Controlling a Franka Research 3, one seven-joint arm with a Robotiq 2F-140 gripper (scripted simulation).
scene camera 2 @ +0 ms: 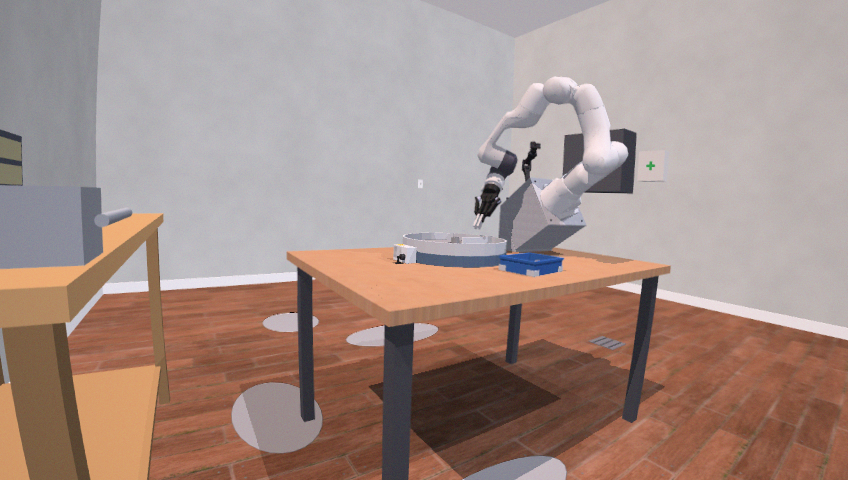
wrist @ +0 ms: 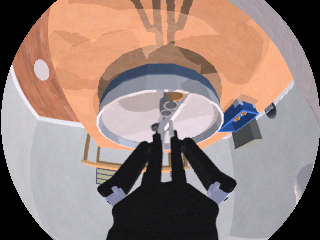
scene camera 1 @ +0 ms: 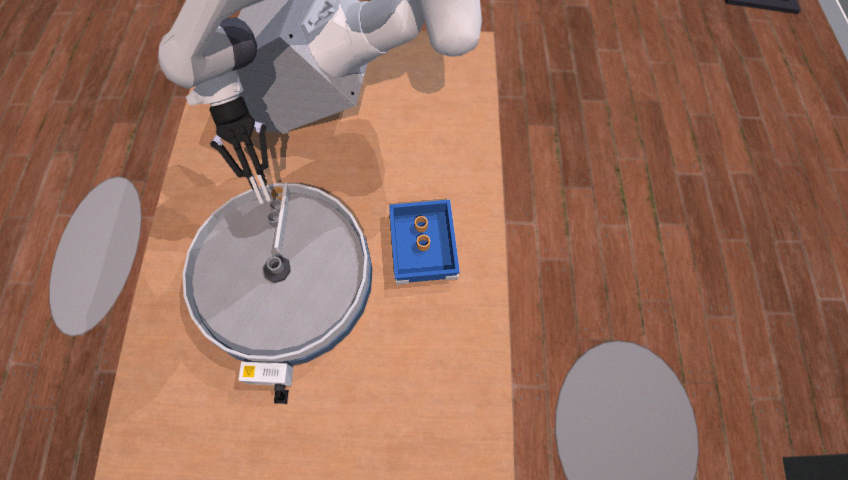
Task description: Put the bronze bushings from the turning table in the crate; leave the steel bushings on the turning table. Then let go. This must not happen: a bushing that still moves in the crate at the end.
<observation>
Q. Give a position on a blue crate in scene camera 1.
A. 440,261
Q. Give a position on a round grey turning table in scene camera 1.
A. At 247,307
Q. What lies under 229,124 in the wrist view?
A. A blue crate.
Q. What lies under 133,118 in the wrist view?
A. A round grey turning table.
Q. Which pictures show my gripper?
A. Scene camera 2, the wrist view and scene camera 1: all of them.
</observation>
